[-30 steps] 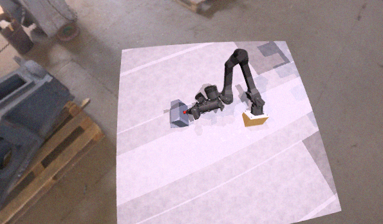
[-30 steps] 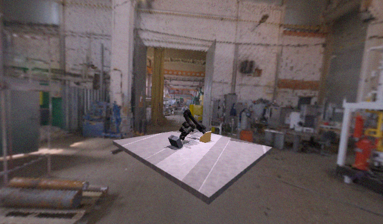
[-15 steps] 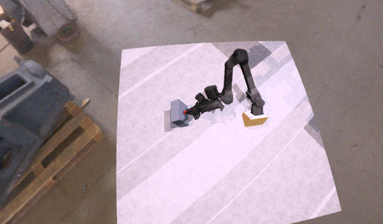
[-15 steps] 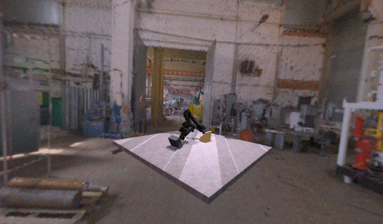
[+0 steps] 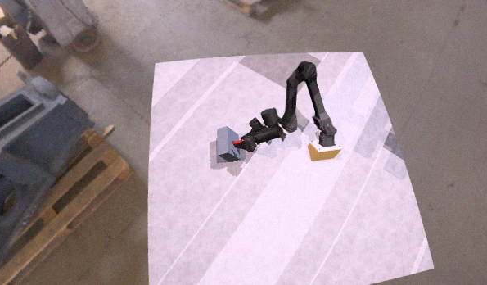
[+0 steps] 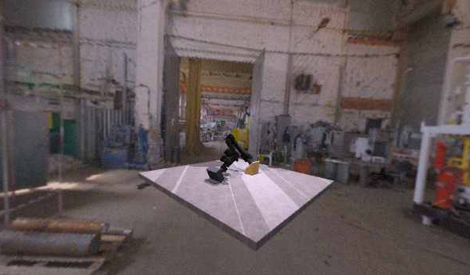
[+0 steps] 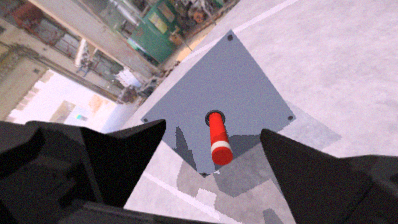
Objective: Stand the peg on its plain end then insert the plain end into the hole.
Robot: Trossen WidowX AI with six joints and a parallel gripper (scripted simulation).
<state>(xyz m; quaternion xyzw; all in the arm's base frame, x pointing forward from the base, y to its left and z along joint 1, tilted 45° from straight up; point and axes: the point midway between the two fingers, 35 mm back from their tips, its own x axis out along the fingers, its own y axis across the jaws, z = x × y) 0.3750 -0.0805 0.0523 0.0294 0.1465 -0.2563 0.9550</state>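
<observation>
Right now the peg is 1 cm behind my gripper tip. Round my gripper tip: grey sloped panel: 4 cm ahead, 2 cm below, 1 cm to the right.
</observation>
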